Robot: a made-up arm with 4 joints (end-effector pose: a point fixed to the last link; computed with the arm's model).
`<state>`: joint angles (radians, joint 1 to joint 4).
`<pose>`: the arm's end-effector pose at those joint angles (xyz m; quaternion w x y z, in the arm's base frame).
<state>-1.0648 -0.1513 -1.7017 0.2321</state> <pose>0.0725 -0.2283 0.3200 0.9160 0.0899 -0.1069 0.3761</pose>
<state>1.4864 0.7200 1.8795 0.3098</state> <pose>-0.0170 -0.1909 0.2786 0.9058 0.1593 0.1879 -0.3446</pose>
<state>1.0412 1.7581 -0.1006 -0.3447</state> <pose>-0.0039 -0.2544 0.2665 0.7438 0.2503 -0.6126 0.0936</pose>
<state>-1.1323 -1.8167 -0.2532 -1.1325</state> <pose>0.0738 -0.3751 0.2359 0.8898 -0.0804 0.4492 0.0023</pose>
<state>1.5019 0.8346 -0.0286 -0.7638</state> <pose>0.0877 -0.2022 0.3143 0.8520 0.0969 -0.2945 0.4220</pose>
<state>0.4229 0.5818 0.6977 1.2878</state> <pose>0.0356 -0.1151 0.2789 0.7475 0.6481 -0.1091 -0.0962</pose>
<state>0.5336 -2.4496 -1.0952 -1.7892</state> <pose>0.0385 -0.1031 0.0434 0.4990 0.1758 0.4127 0.7415</pose>
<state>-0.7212 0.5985 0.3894 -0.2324</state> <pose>-0.0494 -0.2089 0.3211 0.7469 -0.2268 -0.3664 -0.5065</pose>
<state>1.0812 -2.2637 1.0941 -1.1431</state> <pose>0.0147 -0.0369 0.1004 0.1650 0.7028 -0.2684 -0.6378</pose>
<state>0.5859 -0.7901 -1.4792 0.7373</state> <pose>0.0343 -0.1130 0.2394 0.2590 0.5165 0.6311 0.5175</pose>
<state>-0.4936 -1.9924 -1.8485 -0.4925</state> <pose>0.1151 -0.1837 0.1368 0.6570 0.6811 0.1732 0.2728</pose>
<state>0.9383 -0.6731 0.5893 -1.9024</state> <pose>0.1409 -0.0255 0.3180 0.3719 -0.7477 -0.0712 0.5454</pose>
